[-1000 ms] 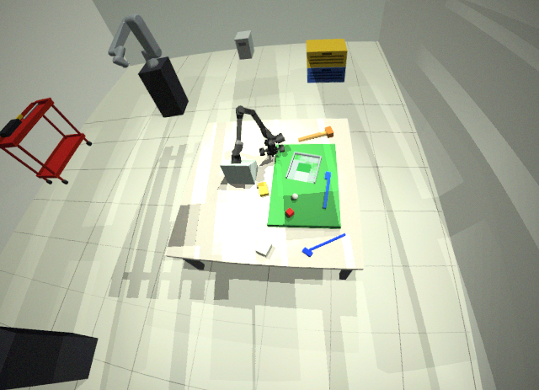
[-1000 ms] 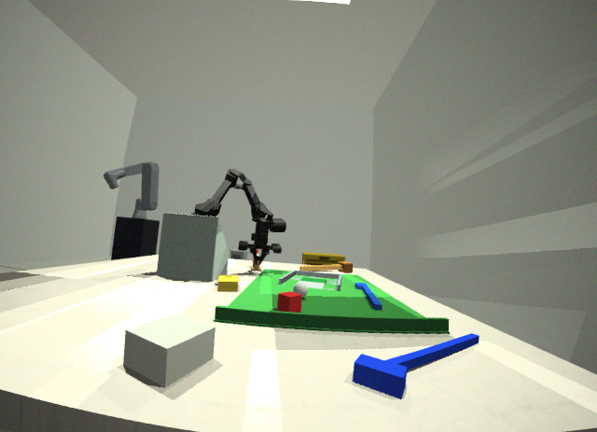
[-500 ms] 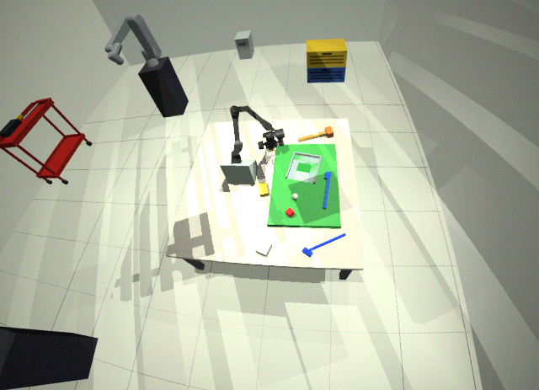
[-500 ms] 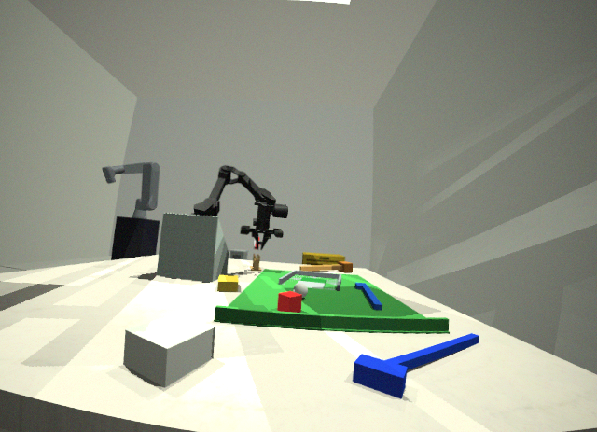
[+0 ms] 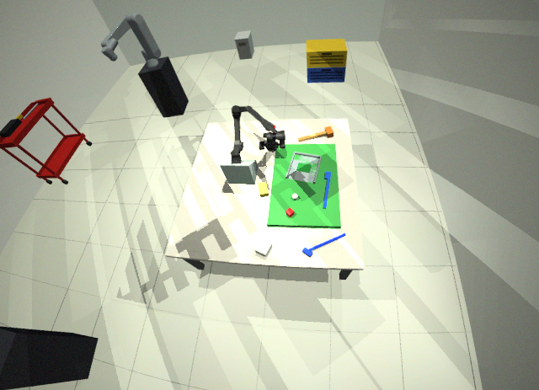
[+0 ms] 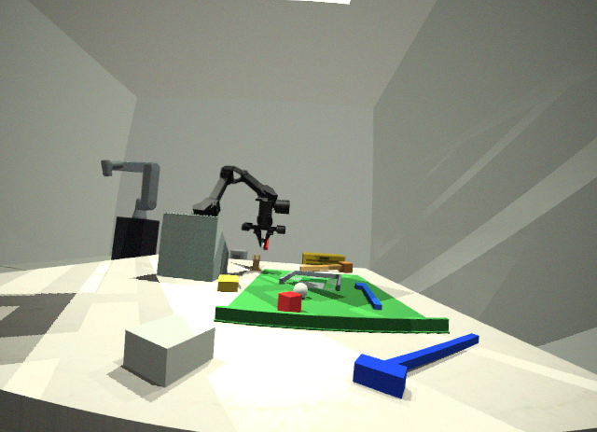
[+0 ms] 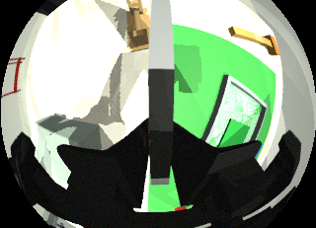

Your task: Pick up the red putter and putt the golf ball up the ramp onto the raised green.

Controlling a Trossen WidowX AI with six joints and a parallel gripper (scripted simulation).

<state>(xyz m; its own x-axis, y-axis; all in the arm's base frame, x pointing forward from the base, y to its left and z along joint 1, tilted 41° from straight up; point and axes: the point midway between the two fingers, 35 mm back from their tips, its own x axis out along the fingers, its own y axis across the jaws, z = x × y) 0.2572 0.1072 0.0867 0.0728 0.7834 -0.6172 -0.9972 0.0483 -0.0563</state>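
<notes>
My gripper tip is 270 mm to the left of the yellow block, 110 mm above it and 80 mm past it. From my gripper tip the other things lie so: green mat: 220 mm ahead, 210 mm to the right, 120 mm below; then wooden stand: 170 mm to the left, 90 mm below, 40 mm behind; then red putter: 110 mm to the left, 20 mm above.
</notes>
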